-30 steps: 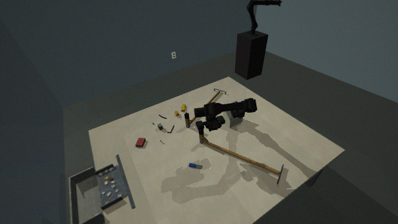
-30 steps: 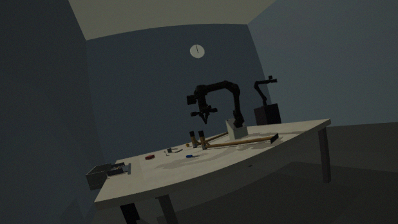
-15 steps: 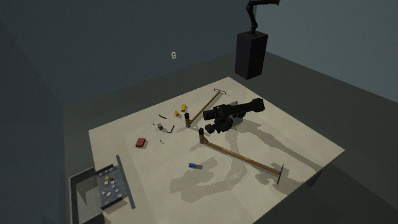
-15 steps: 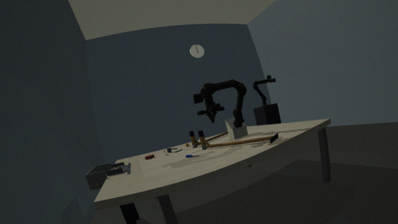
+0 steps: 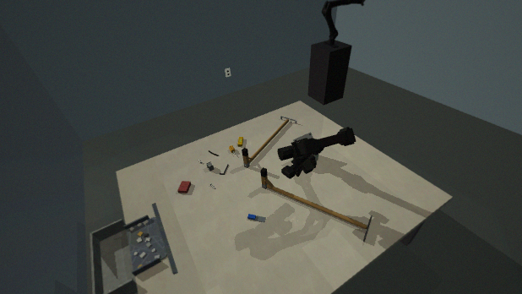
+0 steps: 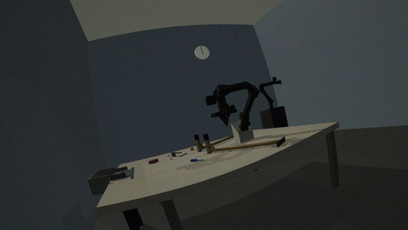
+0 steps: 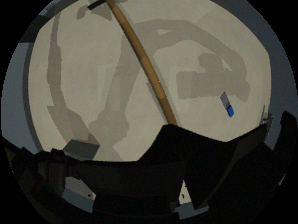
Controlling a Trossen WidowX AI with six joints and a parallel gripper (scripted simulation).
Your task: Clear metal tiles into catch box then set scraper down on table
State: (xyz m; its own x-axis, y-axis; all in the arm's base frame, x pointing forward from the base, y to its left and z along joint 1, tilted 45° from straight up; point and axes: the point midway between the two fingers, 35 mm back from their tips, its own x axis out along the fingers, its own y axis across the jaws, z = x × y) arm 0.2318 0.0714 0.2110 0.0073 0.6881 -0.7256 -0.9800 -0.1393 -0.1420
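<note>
Right now the long scraper is 30 mm behind my gripper tip, 80 mm to the left of it and 110 mm below it. Also, from my gripper tip: black hex key (270 mm ahead, 410 mm to the right, 170 mm below); orange screwdriver (140 mm ahead, 560 mm to the right, 160 mm below); blue piece (260 mm ahead, 170 mm below).
</note>
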